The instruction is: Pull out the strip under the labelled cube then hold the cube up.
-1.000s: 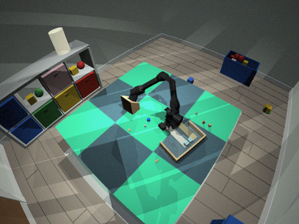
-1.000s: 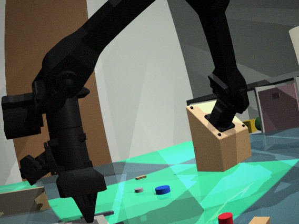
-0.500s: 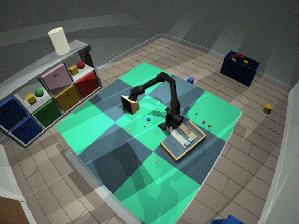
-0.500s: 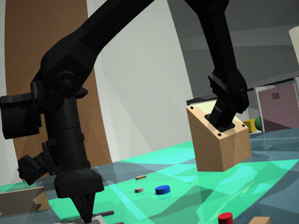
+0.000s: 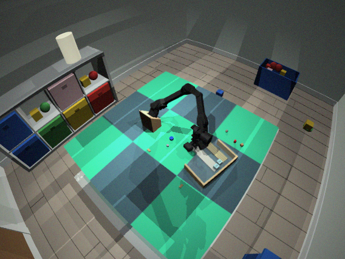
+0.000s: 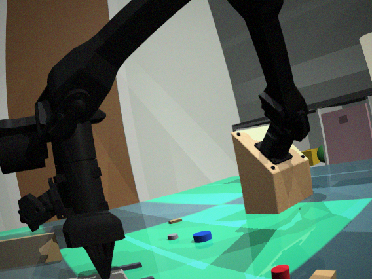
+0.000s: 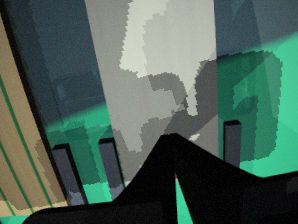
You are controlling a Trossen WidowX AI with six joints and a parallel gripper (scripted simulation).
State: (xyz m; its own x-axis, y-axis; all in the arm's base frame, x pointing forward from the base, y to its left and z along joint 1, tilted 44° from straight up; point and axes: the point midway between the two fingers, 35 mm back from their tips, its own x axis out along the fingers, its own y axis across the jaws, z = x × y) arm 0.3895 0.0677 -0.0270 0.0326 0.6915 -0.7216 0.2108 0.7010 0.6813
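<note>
My gripper tip is 9 cm short of the strip and 2 cm to the left of it. Also, from my gripper tip: blue disc: 19 cm behind, 4 cm to the right.
</note>
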